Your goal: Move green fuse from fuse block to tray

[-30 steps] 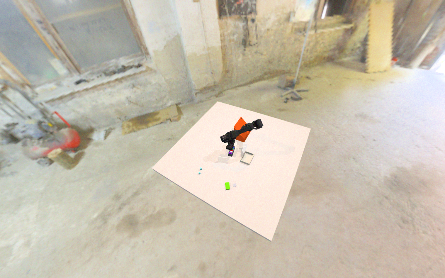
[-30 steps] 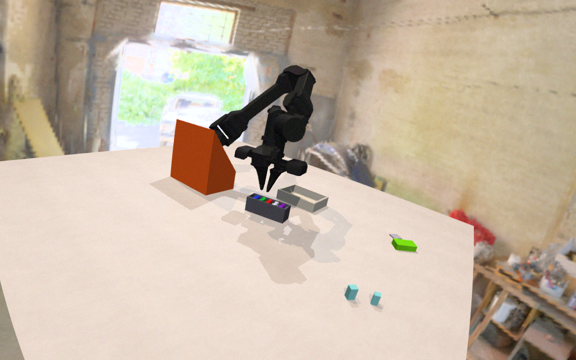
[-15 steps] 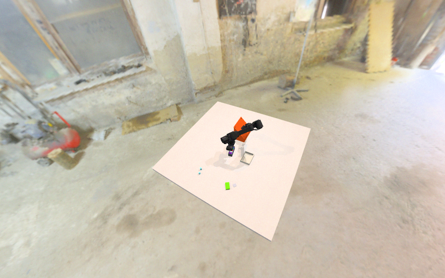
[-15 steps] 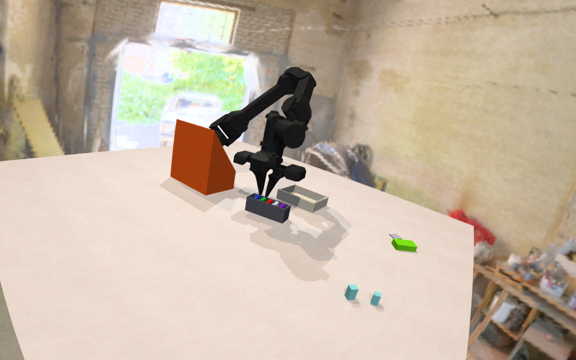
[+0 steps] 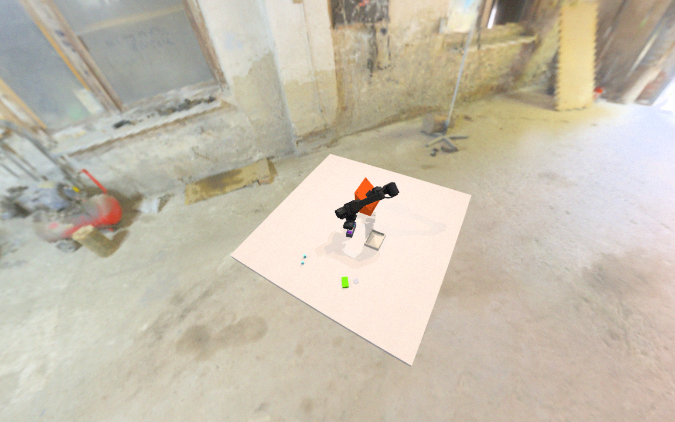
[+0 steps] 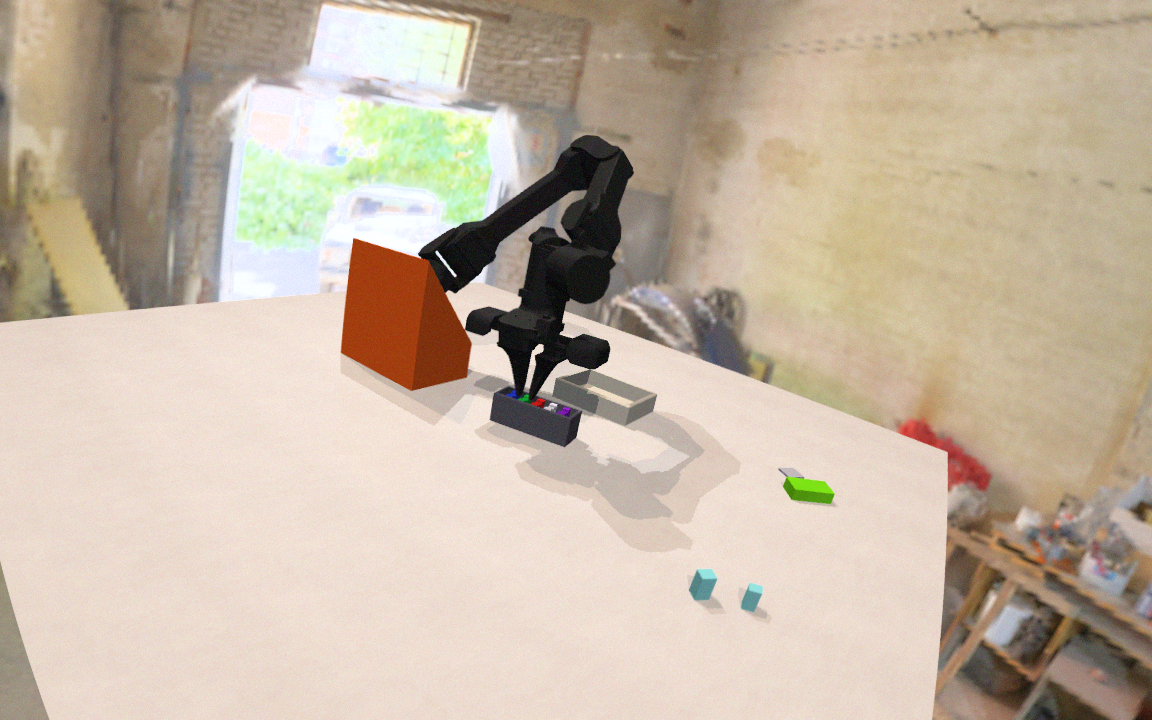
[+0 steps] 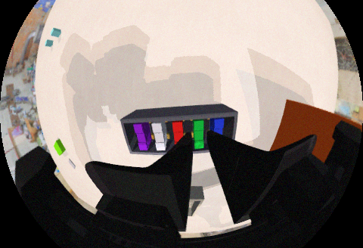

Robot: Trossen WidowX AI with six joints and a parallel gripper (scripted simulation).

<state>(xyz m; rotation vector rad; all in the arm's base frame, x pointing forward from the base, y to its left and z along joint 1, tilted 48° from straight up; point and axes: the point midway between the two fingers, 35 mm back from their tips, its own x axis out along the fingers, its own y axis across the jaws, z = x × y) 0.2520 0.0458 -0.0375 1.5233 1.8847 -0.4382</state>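
Now: the green fuse 20 mm below my gripper tip. From my gripper tip the other things lie so: flat block 370 mm ahead, 180 mm to the left, 30 mm below; then tray 190 mm to the left, 40 mm below, 10 mm ahead.
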